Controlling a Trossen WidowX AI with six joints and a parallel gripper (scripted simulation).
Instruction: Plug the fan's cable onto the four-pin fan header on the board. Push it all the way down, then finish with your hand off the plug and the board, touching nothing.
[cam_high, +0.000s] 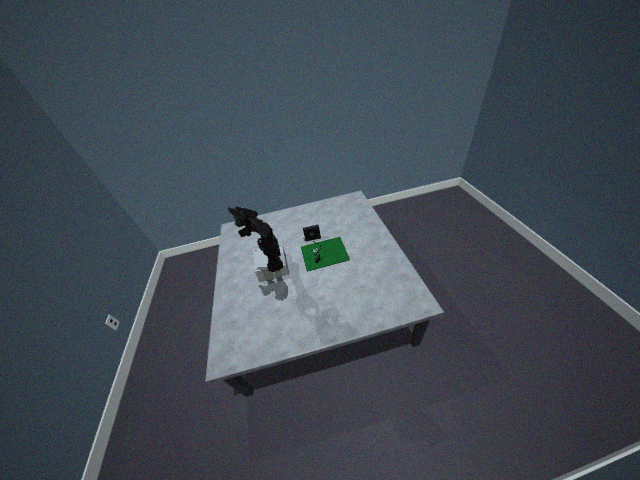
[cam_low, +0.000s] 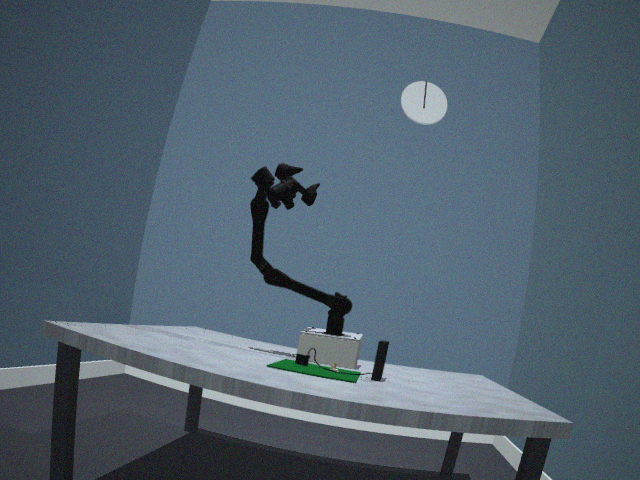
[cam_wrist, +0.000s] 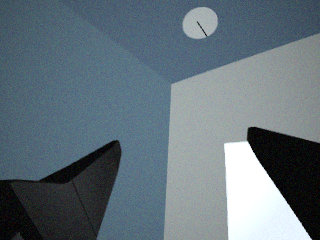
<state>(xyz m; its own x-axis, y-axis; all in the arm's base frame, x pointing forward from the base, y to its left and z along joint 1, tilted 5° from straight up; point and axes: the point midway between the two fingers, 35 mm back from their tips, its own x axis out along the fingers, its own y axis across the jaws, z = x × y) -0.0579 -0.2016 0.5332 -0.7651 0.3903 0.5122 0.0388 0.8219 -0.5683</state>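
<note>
My gripper tip is now 640 mm above the black fan plug, 320 mm short of it and 190 mm to the right of it. Also, from my gripper tip: board 670 mm below, 370 mm ahead, 260 mm to the left; square black fan 600 mm below, 420 mm to the left, 300 mm ahead.
</note>
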